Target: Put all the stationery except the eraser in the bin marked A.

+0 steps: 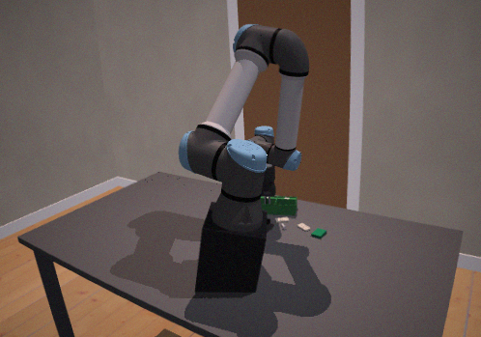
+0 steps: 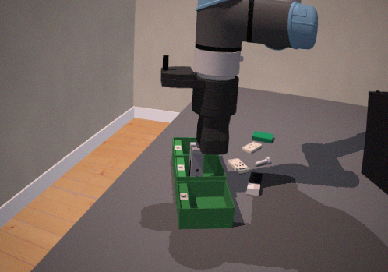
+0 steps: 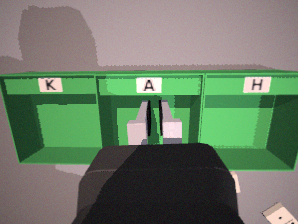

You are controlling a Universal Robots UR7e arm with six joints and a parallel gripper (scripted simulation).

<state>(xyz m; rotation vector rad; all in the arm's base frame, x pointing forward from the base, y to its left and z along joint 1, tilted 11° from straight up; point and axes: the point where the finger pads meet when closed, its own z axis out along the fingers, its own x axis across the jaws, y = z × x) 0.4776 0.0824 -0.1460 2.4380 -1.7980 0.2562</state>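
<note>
My gripper is now 1 cm past the joined green bins and 1 cm above it. From my hand the other things lie so: bolt 13 cm behind, 12 cm to the right, 3 cm below; then black-and-white block 11 cm behind, 2 cm to the right, 3 cm below; then domino 11 cm behind, 20 cm to the right, 3 cm below.
</note>
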